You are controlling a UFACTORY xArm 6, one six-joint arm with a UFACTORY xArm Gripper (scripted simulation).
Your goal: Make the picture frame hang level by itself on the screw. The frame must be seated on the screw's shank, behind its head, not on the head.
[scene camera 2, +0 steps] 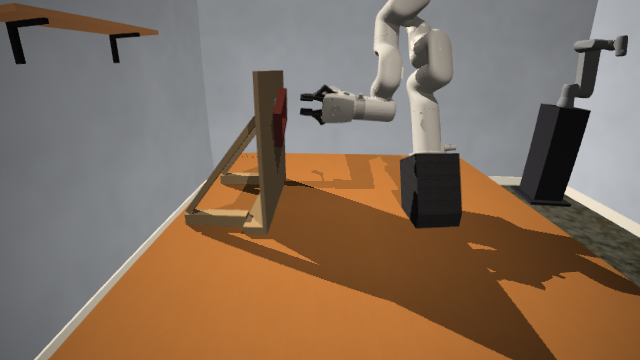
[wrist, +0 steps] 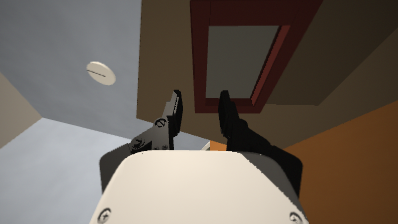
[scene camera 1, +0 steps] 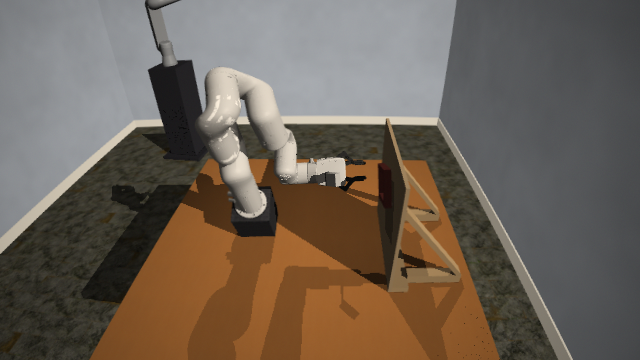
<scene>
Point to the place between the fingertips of the gripper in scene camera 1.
At 365,170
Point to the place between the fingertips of the gripper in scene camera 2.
300,104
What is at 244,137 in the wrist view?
The gripper.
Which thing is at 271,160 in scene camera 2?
A wooden board.
</scene>
